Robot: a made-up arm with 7 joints.
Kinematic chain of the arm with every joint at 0, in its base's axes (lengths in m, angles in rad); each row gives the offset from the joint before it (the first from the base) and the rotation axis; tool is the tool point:
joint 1: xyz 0 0 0.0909 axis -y
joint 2: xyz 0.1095 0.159 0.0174 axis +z
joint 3: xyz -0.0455 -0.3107 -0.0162 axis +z
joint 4: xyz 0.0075 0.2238 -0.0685 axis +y
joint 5: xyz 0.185 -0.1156 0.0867 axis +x
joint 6: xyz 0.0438 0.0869 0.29 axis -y
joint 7: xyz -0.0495 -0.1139 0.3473 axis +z
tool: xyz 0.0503 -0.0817 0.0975
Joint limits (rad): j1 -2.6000..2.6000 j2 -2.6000..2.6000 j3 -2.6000..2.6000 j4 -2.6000..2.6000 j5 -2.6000..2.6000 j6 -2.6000..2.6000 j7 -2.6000..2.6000
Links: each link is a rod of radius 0.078 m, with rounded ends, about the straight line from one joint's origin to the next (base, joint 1, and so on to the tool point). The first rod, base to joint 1, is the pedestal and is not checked.
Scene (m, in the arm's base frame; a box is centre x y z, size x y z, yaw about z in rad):
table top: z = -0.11
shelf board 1: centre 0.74 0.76 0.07 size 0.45 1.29 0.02 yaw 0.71
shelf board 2: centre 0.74 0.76 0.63 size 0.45 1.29 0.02 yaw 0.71
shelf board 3: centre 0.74 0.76 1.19 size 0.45 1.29 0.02 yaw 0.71
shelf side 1: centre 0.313 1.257 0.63 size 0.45 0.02 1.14 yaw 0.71
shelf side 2: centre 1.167 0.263 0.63 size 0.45 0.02 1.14 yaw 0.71
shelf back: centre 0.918 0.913 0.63 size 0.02 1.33 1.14 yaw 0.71
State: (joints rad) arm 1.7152 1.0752 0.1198 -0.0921 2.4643 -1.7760 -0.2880
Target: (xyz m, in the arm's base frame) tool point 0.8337 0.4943 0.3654
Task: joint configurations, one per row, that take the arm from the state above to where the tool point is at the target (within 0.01 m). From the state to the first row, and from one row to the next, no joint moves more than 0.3 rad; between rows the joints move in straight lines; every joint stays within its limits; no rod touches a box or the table.
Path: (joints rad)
1: 1.7209 1.2742 0.3125 0.1570 2.4668 -1.7488 -0.2302
2: 1.7266 1.4732 0.5053 0.4060 2.4693 -1.7215 -0.1725
3: 1.4863 1.4063 0.2906 0.3663 2.4681 -1.5990 -0.2488
4: 1.2459 1.3395 0.0759 0.3266 2.4668 -1.4766 -0.3252
5: 1.0056 1.2726 -0.1388 0.2869 2.4656 -1.3541 -0.4015

